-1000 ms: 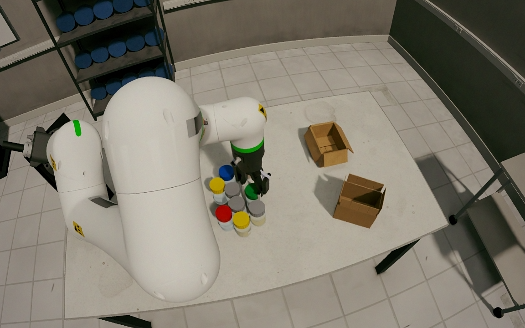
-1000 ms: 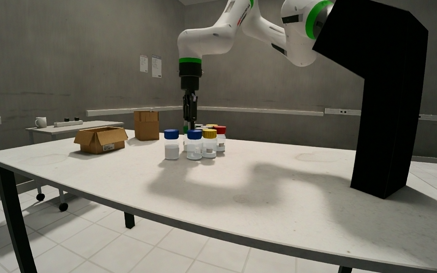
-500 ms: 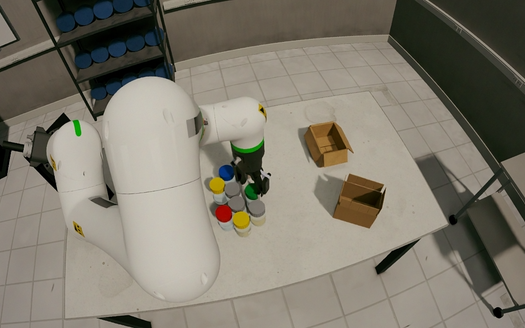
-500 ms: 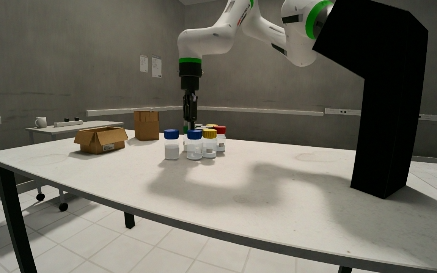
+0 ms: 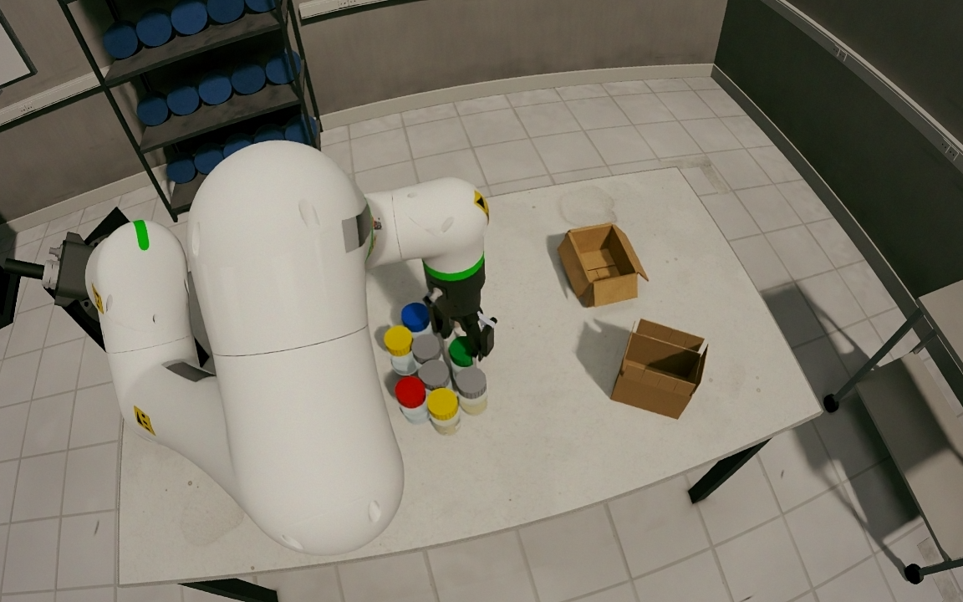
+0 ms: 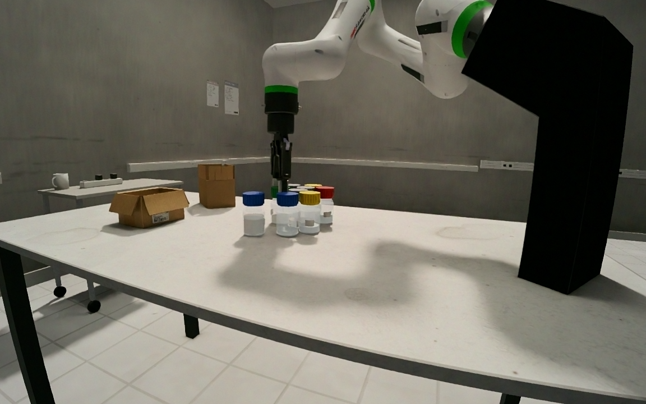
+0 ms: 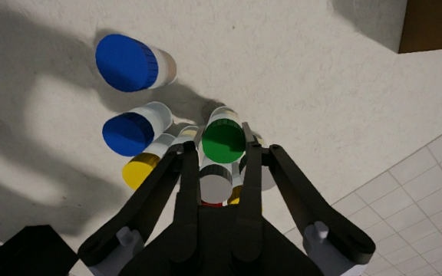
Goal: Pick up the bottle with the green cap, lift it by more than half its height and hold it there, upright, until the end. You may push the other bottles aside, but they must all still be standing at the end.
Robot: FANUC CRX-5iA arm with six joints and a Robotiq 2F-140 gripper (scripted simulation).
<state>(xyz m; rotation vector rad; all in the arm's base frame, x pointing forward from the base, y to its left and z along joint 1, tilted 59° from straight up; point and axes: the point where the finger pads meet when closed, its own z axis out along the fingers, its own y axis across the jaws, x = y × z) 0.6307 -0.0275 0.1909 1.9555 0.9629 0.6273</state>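
My hand is 50 mm past the blue-capped bottle, 110 mm to the right of it and 40 mm above it. From my hand the other things lie so: red-capped bottle 120 mm behind, 40 mm to the right, 40 mm below; then yellow-capped bottle 100 mm behind, 80 mm to the left, 40 mm below; then green-capped bottle 40 mm below.
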